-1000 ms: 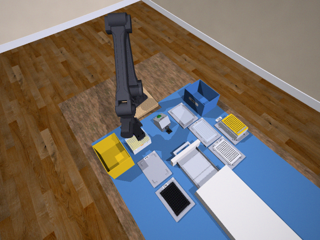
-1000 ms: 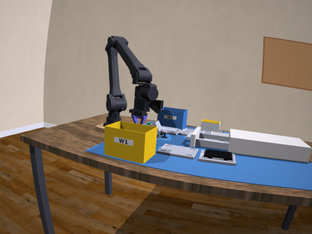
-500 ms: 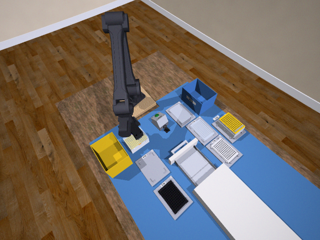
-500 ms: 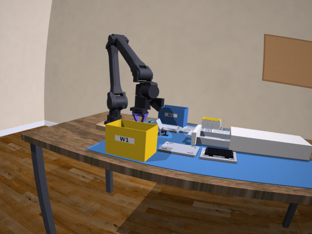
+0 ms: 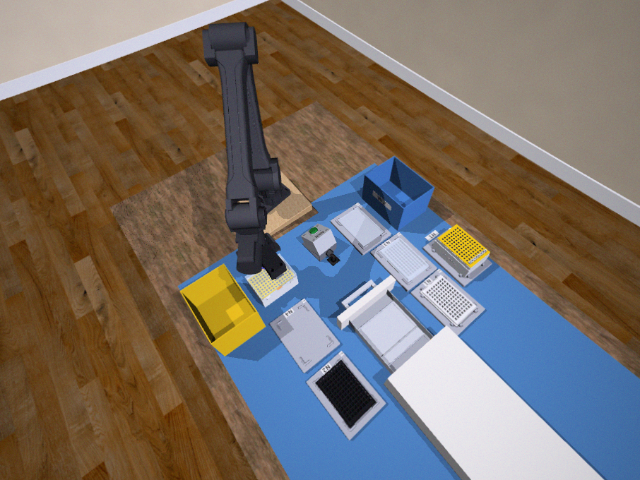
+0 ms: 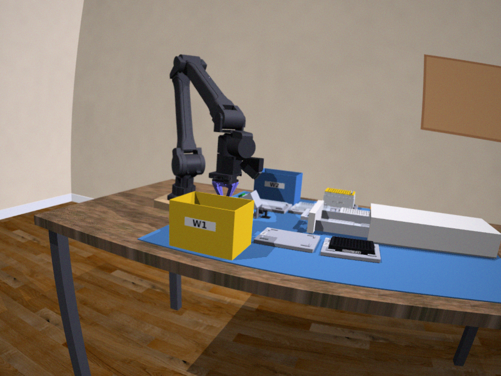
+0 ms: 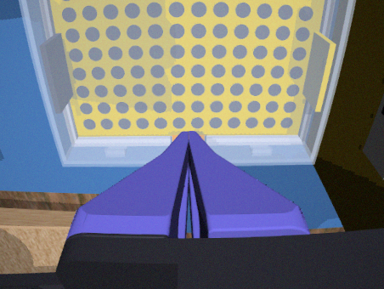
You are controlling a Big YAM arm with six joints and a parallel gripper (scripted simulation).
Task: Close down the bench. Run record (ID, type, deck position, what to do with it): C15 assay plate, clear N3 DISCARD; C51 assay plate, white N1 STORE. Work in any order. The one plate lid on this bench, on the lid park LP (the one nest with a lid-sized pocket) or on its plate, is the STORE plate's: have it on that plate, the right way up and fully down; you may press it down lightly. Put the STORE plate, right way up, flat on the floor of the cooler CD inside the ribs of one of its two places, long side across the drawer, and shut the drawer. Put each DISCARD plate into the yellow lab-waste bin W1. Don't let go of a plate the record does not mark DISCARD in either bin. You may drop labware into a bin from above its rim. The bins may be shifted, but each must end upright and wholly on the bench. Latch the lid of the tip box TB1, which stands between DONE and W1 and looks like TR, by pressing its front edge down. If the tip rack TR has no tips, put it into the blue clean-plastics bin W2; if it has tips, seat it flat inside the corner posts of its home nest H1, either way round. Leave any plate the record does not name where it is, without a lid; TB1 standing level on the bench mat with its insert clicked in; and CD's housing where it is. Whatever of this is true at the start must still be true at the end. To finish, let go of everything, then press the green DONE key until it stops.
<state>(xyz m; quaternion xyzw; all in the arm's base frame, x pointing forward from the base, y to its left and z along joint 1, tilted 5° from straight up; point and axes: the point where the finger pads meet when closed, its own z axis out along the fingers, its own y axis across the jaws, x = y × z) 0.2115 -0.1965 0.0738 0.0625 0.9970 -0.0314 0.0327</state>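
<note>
Right now my hand is 3 cm short of the tip box lid and 2 cm above it. The rest, counted from my hand: nest N4: 20 cm ahead, 7 cm below, 4 cm to the right; then green DONE key: 19 cm to the left, 1 cm below, 1 cm ahead; then yellow bin W1: 16 cm to the right, 4 cm below, 1 cm ahead.
</note>
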